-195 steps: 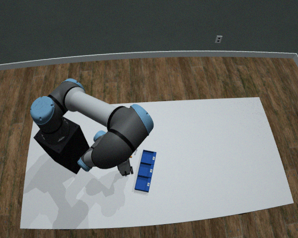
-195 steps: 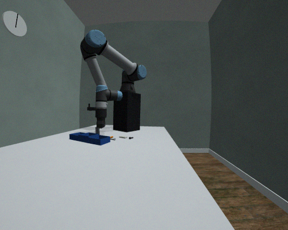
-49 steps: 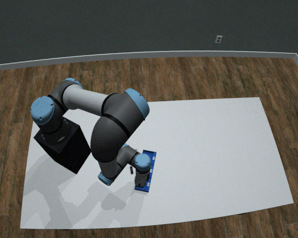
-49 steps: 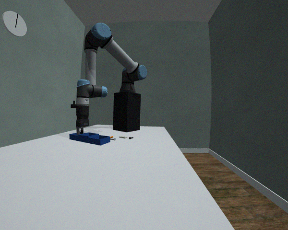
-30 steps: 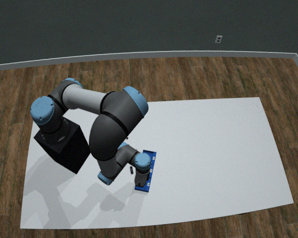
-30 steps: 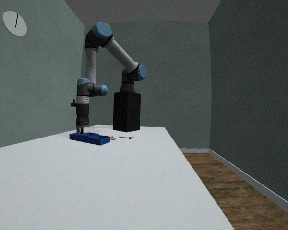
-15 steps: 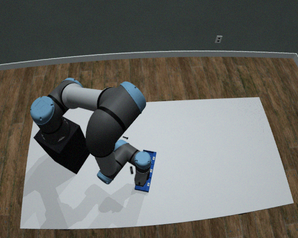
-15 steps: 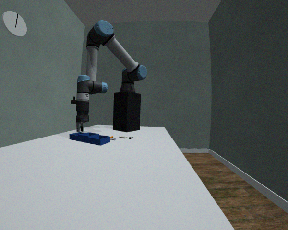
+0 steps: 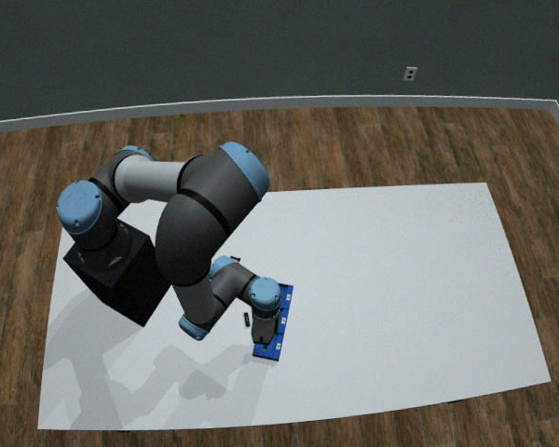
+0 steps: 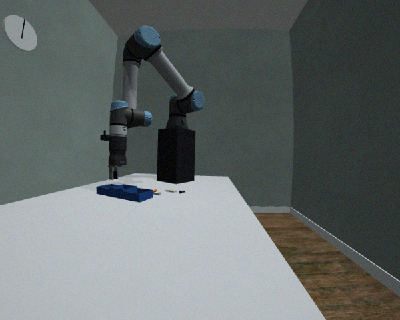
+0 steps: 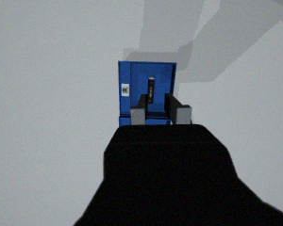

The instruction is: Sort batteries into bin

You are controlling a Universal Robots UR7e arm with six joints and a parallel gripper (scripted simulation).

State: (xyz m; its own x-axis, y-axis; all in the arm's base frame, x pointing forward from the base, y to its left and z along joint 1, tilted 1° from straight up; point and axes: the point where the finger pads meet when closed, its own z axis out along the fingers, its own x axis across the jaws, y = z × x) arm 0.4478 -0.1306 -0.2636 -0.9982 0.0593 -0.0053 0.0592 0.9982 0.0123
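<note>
Right now the orange battery is 160 mm to the left of my hand, 90 mm behind it and 70 mm below it. Round my hand: silver bolt 200 mm to the left, 70 mm below, 50 mm behind; dotted piece 230 mm to the left, 130 mm behind, 70 mm below; blue three-compartment bin tray 70 mm to the left, 60 mm below, 20 mm ahead.
</note>
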